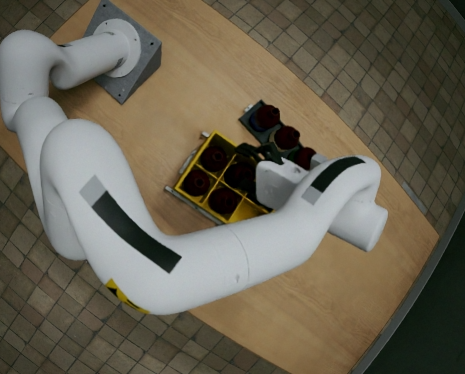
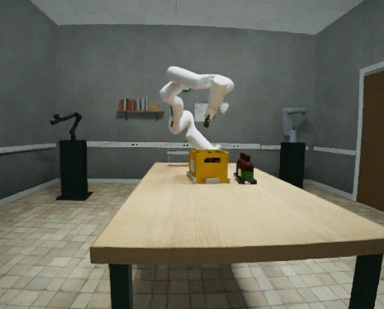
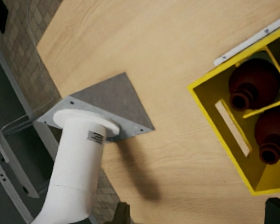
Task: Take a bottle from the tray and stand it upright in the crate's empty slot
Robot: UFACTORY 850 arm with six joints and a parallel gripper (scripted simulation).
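The bottle is 270 mm below my hand, 210 mm to the left of it and 110 mm ahead of it. Also, from my hand: yellow crate 270 mm below, 50 mm ahead, 20 mm to the right; then dark tray 340 mm below, 210 mm to the left, 100 mm ahead.
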